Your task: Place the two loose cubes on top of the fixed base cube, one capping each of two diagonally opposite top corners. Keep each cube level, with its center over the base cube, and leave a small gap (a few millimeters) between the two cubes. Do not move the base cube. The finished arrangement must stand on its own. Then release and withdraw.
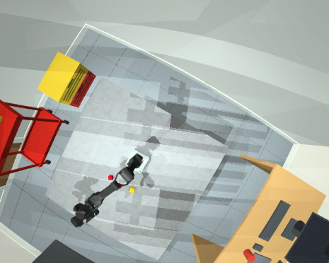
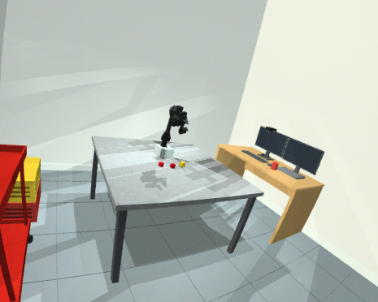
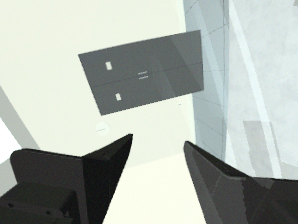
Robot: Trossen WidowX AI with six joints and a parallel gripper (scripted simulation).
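The yellow cube lies 390 mm below my gripper tip, 230 mm behind it and 150 mm to the left of it.
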